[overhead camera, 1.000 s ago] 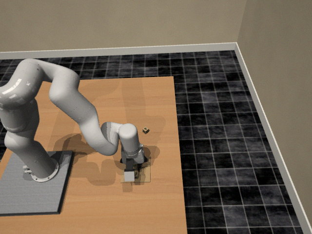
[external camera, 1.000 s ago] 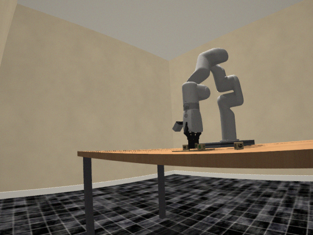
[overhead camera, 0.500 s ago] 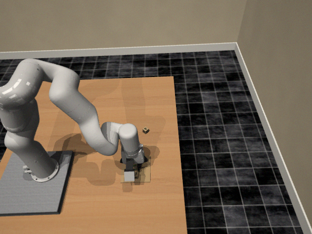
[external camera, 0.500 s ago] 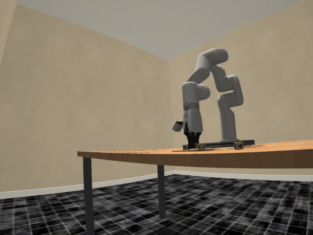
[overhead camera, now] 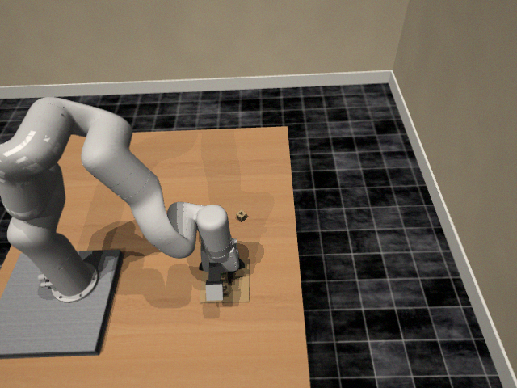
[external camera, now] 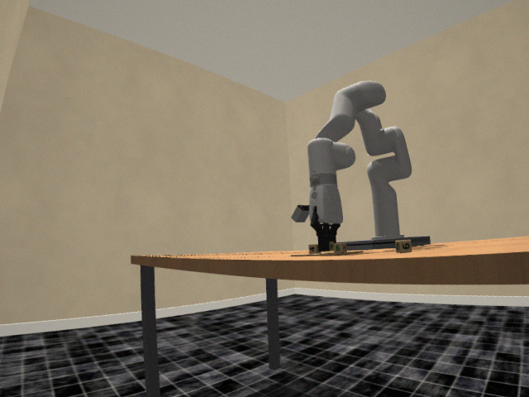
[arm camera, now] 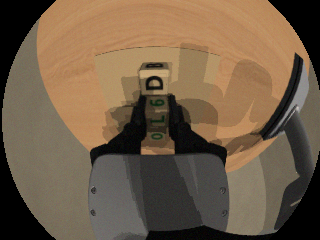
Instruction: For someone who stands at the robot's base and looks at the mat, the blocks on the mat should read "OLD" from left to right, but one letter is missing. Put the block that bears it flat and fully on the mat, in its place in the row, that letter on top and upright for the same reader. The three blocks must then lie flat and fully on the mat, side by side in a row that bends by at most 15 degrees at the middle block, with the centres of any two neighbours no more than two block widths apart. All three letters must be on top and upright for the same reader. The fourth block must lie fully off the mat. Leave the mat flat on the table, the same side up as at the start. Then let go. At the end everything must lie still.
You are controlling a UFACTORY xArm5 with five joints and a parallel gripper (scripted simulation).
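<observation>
The tan mat lies 30 mm below my hand.
</observation>
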